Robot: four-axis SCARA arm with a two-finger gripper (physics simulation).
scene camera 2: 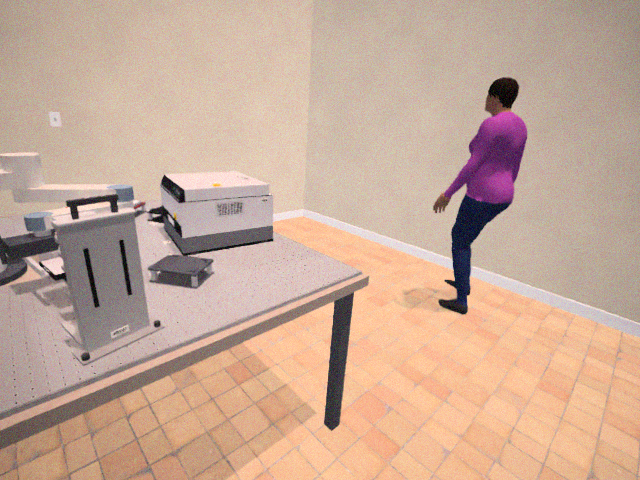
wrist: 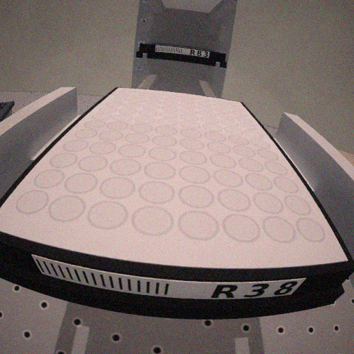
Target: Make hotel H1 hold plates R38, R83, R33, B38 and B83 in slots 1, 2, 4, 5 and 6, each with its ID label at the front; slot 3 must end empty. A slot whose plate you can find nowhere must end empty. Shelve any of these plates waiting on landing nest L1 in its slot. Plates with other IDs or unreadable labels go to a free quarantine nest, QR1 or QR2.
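Note:
My gripper (wrist: 178, 113) is shut on plate R38 (wrist: 165, 180), white-topped with a black rim; its ID label faces the wrist camera, readable and level. The hotel (wrist: 228, 32) (scene camera 2: 105, 279) stands straight ahead in the wrist view. Plate R83 (wrist: 175, 54) sits in it with its label at the front, beyond and above the far edge of R38. The opening below R83 shows no plate in its visible part; the held plate hides its lower part. The upper slots are cut off. In scene camera 2 the hotel shows its back and hides its slots and part of the gripper.
In scene camera 2, a low dark stand (scene camera 2: 180, 264) is right of the hotel, and a large white instrument box (scene camera 2: 222, 211) is behind it. The arm (scene camera 2: 77, 191) reaches in behind the hotel. A person (scene camera 2: 496, 155) stands on the floor beyond the table (scene camera 2: 289, 276).

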